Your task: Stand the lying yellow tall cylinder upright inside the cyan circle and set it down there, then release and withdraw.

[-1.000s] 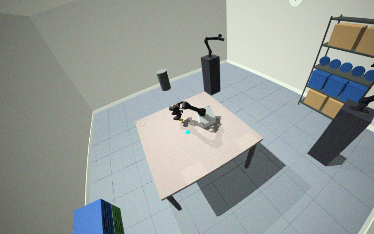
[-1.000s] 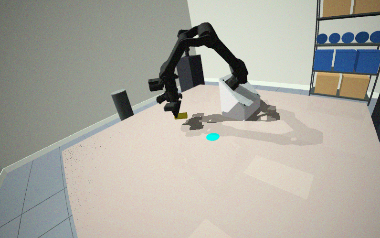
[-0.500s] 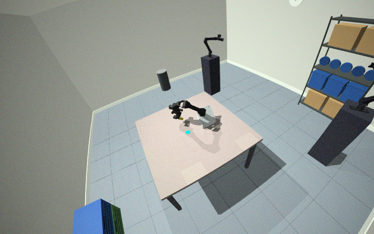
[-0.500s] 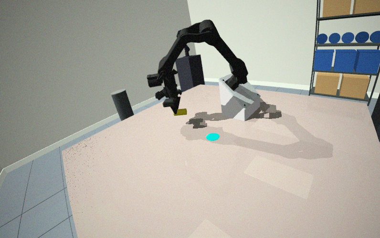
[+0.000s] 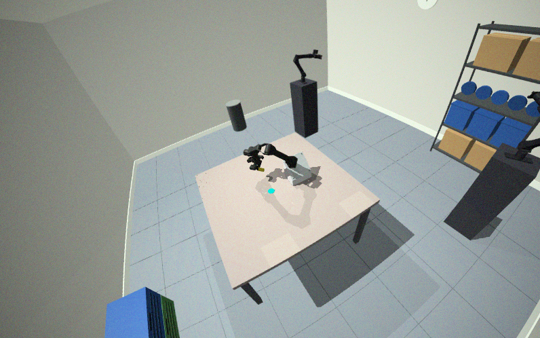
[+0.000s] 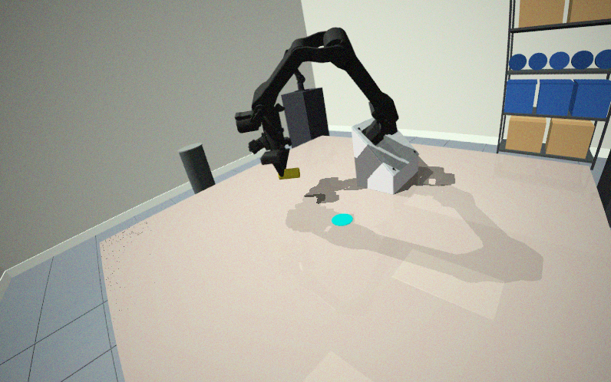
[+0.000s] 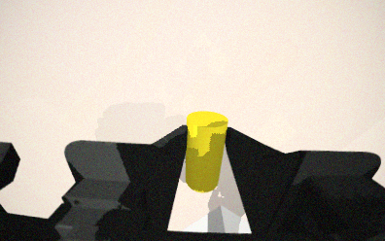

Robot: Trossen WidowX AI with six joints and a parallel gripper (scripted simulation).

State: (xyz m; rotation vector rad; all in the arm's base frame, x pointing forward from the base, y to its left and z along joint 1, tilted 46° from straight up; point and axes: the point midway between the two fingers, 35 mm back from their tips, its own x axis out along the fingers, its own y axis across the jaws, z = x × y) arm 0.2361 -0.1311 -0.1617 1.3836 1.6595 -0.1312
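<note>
Now: the cyan circle 1 cm ahead of my gripper tip, 23 cm to the left of it and 10 cm below it. The rest, counted from my gripper tip: yellow tall cylinder: 1 cm behind, 2 cm to the left.
</note>
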